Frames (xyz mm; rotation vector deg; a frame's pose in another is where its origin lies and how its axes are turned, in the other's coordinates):
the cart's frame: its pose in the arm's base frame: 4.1 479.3 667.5 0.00 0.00 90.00
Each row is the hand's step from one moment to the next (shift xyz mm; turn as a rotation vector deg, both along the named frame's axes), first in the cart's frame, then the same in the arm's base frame.
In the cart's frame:
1: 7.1 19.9 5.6 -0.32 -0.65 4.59
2: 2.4 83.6 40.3 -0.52 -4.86 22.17
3: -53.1 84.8 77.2 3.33 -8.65 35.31
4: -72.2 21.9 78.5 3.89 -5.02 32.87
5: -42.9 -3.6 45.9 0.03 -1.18 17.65
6: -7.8 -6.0 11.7 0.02 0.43 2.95
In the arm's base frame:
1: -19.9 7.1 5.6 0.65 -0.32 4.59
2: -83.6 2.4 40.3 4.86 -0.52 22.17
3: -84.8 -53.1 77.2 8.65 3.33 35.31
4: -21.9 -72.2 78.5 5.02 3.89 32.87
5: 3.6 -42.9 45.9 1.18 0.03 17.65
6: 6.0 -7.8 11.7 -0.43 0.02 2.95

